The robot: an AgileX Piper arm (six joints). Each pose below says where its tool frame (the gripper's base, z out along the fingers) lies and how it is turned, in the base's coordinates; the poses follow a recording.
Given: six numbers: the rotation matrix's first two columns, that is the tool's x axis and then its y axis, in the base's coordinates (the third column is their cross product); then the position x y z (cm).
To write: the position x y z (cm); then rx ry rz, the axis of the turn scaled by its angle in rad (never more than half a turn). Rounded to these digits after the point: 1 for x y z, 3 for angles.
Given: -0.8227 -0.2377 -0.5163 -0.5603 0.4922 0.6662 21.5 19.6 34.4
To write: 21.5 19.6 34.4 -0.667 2.385 1.257
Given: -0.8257 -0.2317 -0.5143 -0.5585 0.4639 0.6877 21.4 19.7 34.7
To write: 21.4 19.7 34.7 -0.668 2.369 1.304
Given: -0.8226 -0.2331 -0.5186 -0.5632 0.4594 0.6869 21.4 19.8 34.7
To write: 21.4 19.8 34.7 -0.674 2.362 1.307
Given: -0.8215 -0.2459 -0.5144 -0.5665 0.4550 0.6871 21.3 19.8 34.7
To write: 21.3 19.8 34.7 -0.690 2.368 1.310
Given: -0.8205 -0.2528 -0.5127 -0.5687 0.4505 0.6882 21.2 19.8 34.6
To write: 21.2 19.8 34.6 -0.699 2.370 1.314
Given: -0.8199 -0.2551 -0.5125 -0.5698 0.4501 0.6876 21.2 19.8 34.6
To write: 21.2 19.8 34.6 -0.702 2.370 1.314
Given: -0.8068 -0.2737 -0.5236 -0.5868 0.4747 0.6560 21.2 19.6 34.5
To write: 21.2 19.6 34.5 -0.725 2.380 1.257
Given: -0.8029 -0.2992 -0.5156 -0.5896 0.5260 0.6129 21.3 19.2 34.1
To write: 21.3 19.2 34.1 -0.735 2.422 1.166
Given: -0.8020 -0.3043 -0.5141 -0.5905 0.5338 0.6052 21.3 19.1 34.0
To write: 21.3 19.1 34.0 -0.738 2.429 1.151
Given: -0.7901 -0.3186 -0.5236 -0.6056 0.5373 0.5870 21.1 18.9 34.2
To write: 21.1 18.9 34.2 -0.761 2.425 1.126
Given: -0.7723 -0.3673 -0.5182 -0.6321 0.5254 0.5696 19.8 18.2 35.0
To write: 19.8 18.2 35.0 -0.829 2.435 1.109
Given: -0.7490 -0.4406 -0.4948 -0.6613 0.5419 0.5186 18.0 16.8 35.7
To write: 18.0 16.8 35.7 -0.913 2.477 1.023
